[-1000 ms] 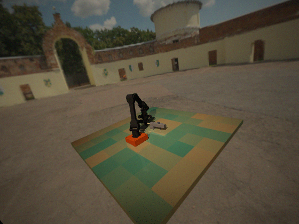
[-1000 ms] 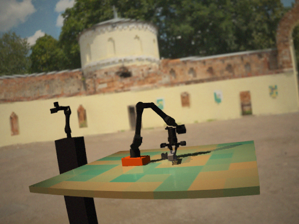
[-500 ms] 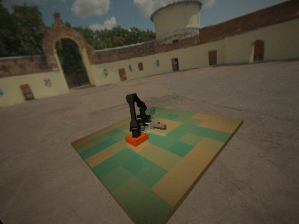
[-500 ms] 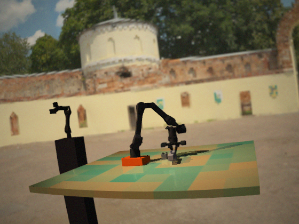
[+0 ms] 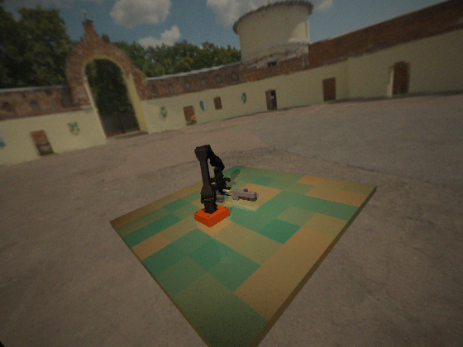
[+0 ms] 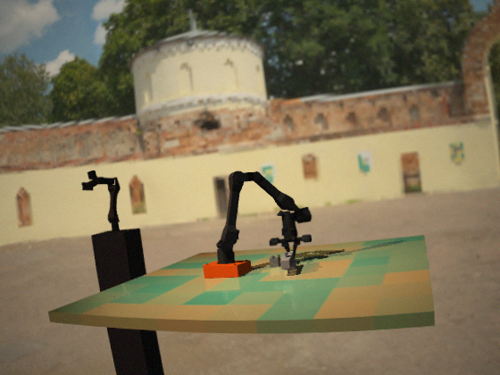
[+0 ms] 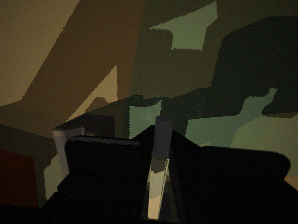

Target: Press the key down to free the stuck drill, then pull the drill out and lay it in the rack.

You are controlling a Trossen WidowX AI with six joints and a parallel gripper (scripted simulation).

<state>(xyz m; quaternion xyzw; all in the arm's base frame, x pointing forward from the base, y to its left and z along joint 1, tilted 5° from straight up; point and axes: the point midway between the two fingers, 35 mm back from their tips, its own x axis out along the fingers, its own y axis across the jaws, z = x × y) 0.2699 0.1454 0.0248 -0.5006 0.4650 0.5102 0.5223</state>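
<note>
The drill lies 4 cm to the right of my gripper tip and 3 cm above it. Round my gripper tip: drill rack 7 cm behind, 3 cm to the right; then drill sleeve 20 cm to the right, 2 cm above; then key 22 cm to the right, 4 cm above, 1 cm ahead.
</note>
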